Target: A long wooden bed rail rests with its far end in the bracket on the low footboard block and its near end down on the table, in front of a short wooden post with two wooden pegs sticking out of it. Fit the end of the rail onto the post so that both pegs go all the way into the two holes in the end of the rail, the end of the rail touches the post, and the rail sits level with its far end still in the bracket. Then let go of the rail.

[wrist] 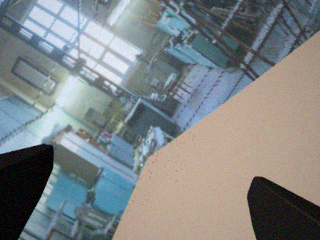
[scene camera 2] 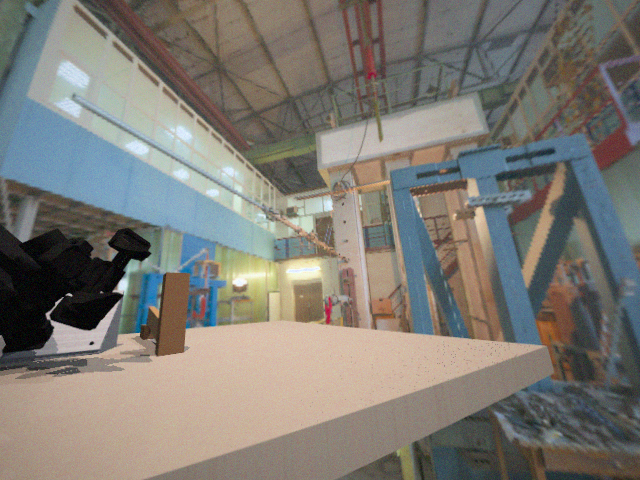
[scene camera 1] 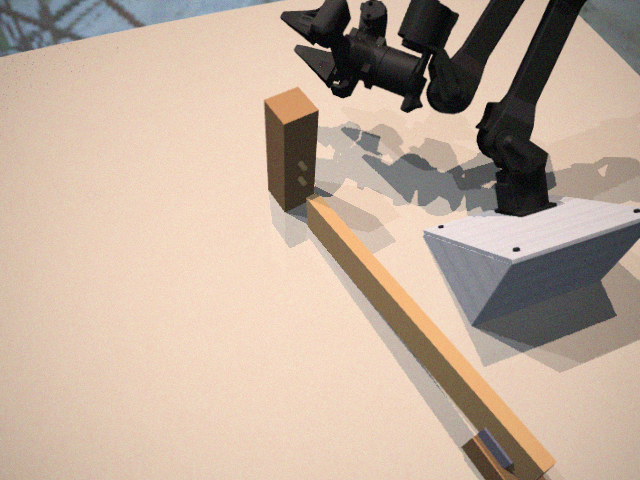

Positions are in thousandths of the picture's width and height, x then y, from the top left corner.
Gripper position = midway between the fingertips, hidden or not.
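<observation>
I see my gripper in scene camera 1 (451, 68) and in scene camera 2 (212, 568), and the wrist view (480, 727) shows it to me as well.
</observation>
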